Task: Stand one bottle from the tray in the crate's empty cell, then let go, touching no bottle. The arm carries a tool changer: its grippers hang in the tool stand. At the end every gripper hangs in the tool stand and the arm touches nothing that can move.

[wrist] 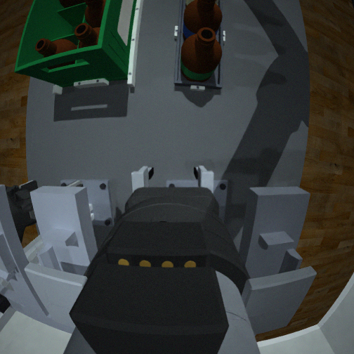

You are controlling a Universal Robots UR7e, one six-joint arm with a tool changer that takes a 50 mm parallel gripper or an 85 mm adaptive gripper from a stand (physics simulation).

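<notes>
A brown bottle point(200, 53) is here where I can see it. I can see a tool stand point(65, 214) too.
</notes>
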